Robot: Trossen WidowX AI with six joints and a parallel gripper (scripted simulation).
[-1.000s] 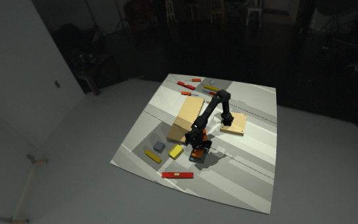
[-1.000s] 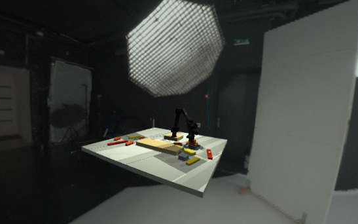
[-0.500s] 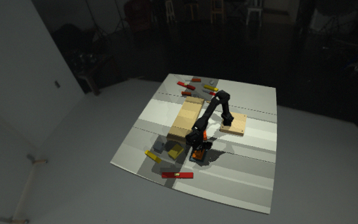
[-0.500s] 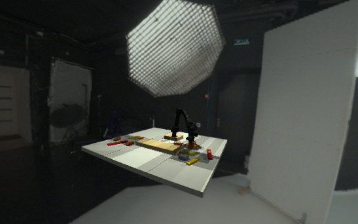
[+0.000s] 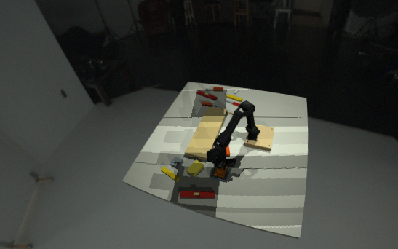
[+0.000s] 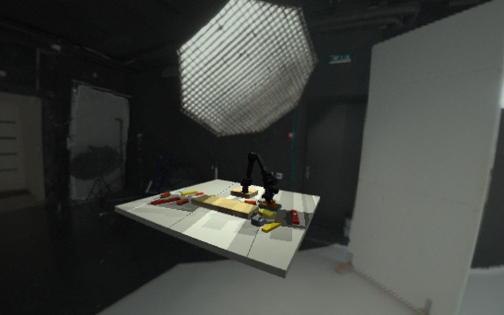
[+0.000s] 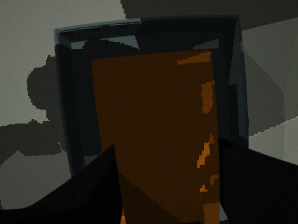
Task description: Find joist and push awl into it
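The blue-grey tray lies 2 cm below my gripper tip and 1 cm to the right of it. Also, from my gripper tip: stud finder 2 cm to the right, 2 cm above; then yellow block 18 cm ahead, 2 cm below, 1 cm to the left; then grey block 33 cm ahead, 1 cm to the right, 1 cm below.
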